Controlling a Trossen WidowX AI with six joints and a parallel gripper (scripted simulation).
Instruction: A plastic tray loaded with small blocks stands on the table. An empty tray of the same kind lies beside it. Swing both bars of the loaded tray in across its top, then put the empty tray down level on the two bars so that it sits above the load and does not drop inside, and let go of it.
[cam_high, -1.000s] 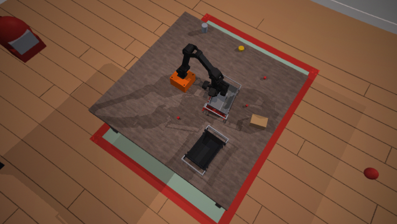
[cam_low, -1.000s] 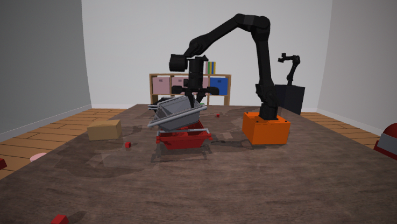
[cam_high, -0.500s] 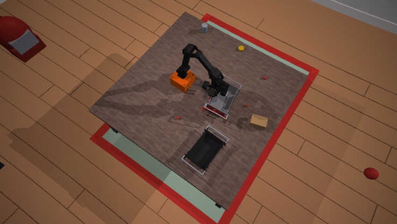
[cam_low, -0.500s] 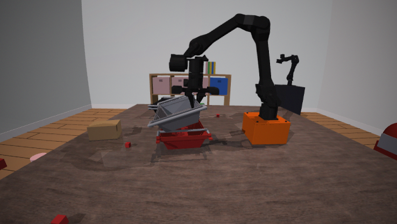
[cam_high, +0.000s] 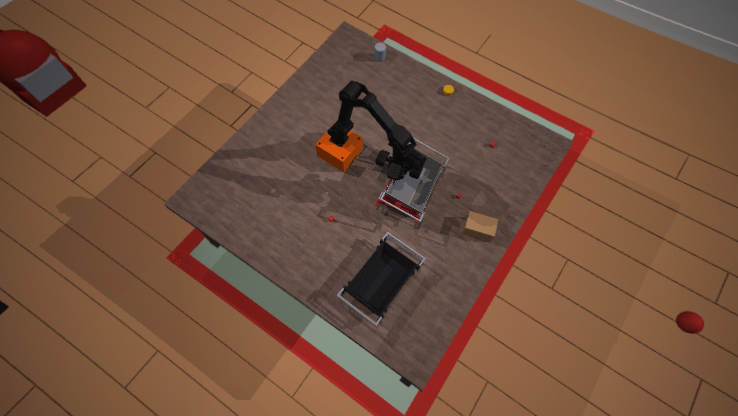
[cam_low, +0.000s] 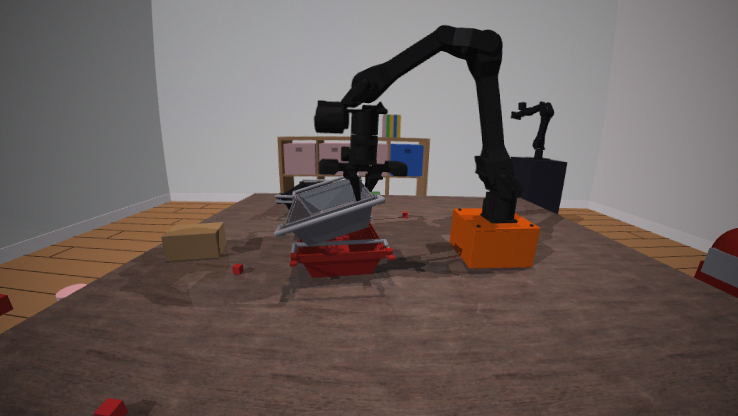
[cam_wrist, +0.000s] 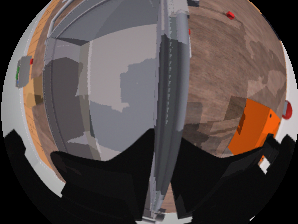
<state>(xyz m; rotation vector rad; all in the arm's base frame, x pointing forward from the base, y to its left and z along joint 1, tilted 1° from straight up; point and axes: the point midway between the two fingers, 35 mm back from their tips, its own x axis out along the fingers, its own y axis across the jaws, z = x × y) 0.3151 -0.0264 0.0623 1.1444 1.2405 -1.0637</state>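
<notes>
The grey tray lies 7 cm ahead of my gripper tip, 1 cm to the left of it and 1 cm above it. From my gripper tip the other things lie so: cardboard box (39 cm ahead, 8 cm below, 1 cm to the left); grey cylinder (59 cm to the left, 45 cm behind, 8 cm below); yellow disc (59 cm to the left, 10 cm below, 6 cm behind).
</notes>
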